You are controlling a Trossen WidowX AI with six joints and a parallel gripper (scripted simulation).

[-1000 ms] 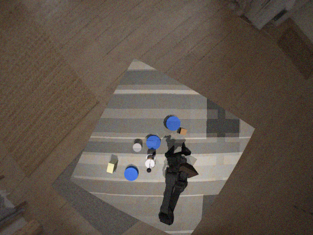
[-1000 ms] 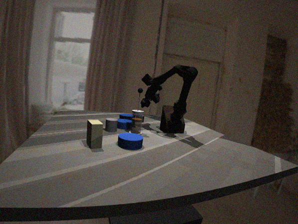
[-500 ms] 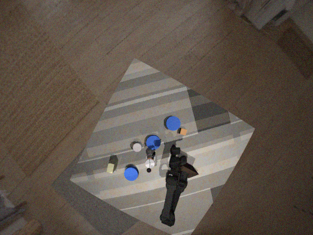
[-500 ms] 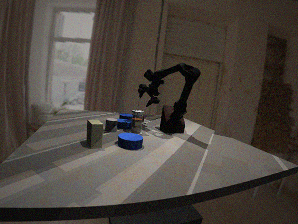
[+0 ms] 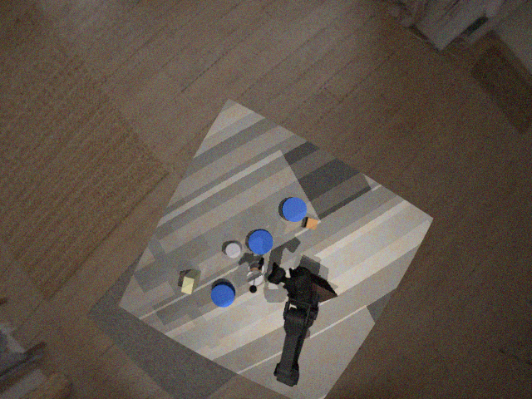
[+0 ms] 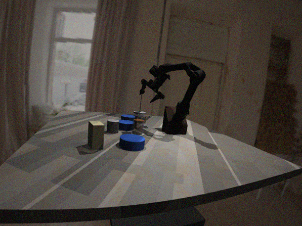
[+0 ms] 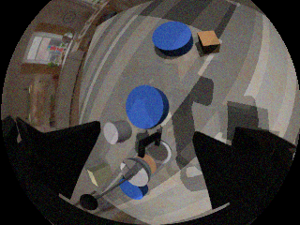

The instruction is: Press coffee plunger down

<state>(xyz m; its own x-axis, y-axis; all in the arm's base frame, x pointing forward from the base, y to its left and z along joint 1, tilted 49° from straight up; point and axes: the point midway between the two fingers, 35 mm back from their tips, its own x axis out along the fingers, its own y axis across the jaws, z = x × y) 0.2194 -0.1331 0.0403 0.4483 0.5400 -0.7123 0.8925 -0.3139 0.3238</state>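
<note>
Now: the coffee press 60 mm ahead of my gripper tip, 110 mm to the left of it and 80 mm below it. Round my gripper tip: yellow block: 290 mm ahead, 350 mm to the left, 160 mm below.
</note>
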